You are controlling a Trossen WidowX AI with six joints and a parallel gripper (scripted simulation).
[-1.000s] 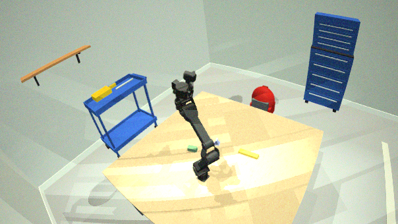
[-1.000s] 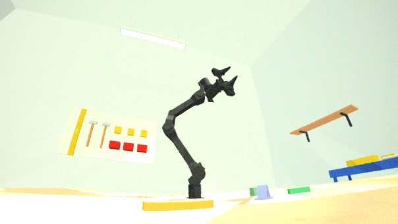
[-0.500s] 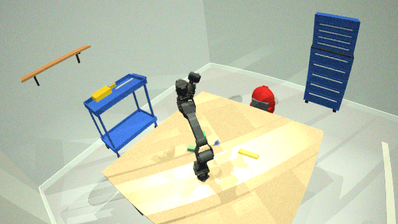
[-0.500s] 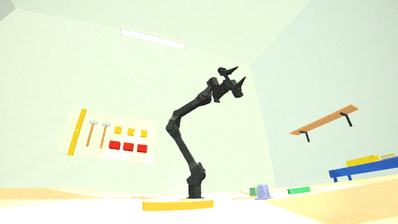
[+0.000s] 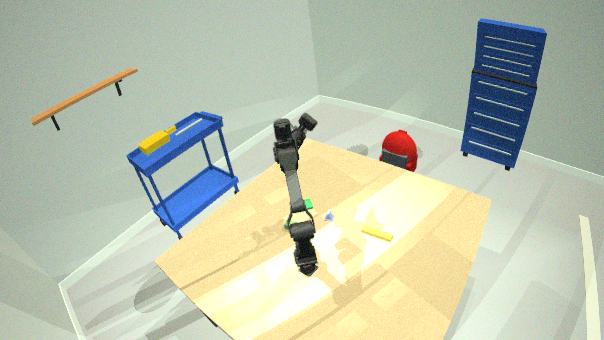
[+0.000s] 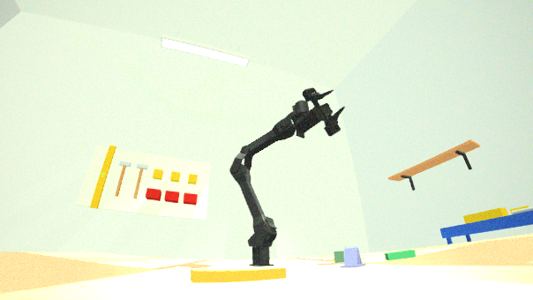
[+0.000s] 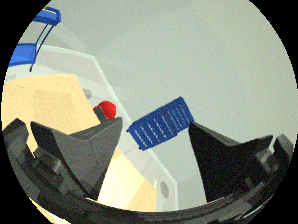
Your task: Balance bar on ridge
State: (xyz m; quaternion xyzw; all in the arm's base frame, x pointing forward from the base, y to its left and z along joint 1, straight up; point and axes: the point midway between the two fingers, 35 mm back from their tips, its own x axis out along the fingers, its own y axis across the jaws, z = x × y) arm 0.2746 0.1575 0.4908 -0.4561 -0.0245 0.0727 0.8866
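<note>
Now: gripper tip 48 cm above the yellow bar, 32 cm to the left of it and 1 cm short of it.
</note>
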